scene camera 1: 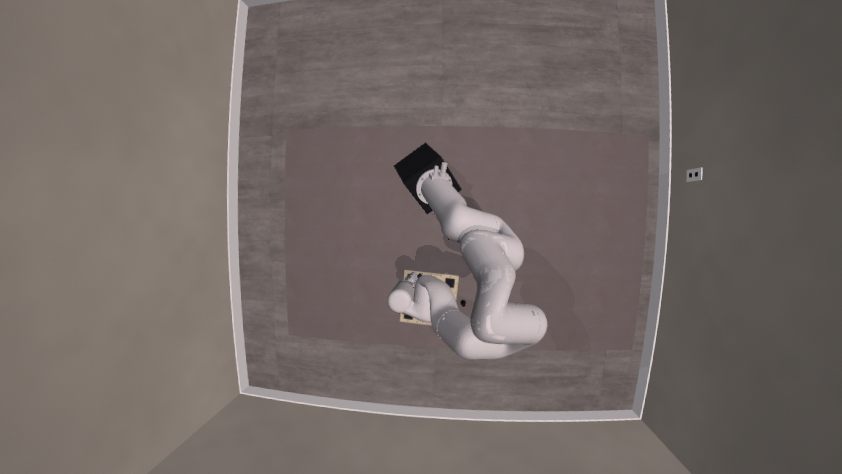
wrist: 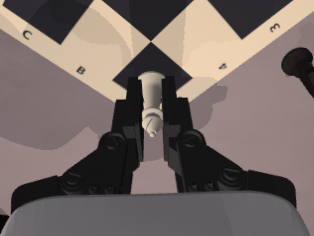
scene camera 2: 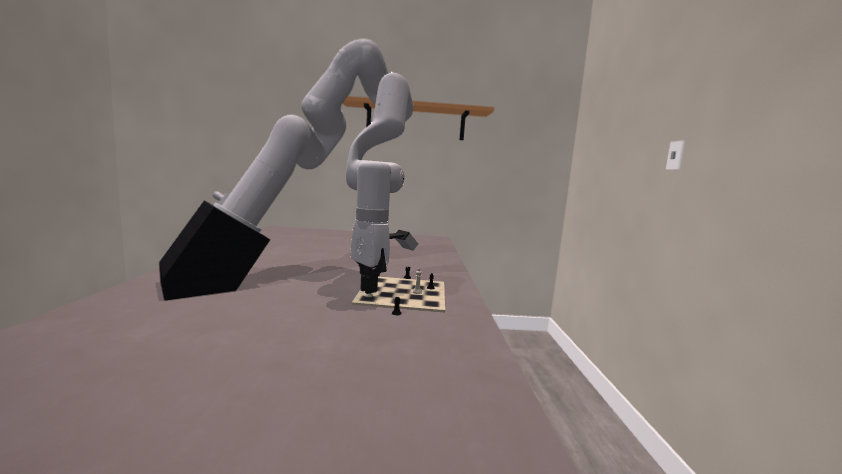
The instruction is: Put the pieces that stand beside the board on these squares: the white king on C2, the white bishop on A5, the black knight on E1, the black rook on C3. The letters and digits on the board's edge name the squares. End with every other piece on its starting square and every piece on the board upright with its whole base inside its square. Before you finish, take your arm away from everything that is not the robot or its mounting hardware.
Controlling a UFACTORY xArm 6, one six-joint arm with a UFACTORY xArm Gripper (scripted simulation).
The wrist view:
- gripper: 152, 95
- white bishop: 152, 115
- chessboard: 102, 51
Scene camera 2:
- gripper: 368, 291
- chessboard: 433, 300
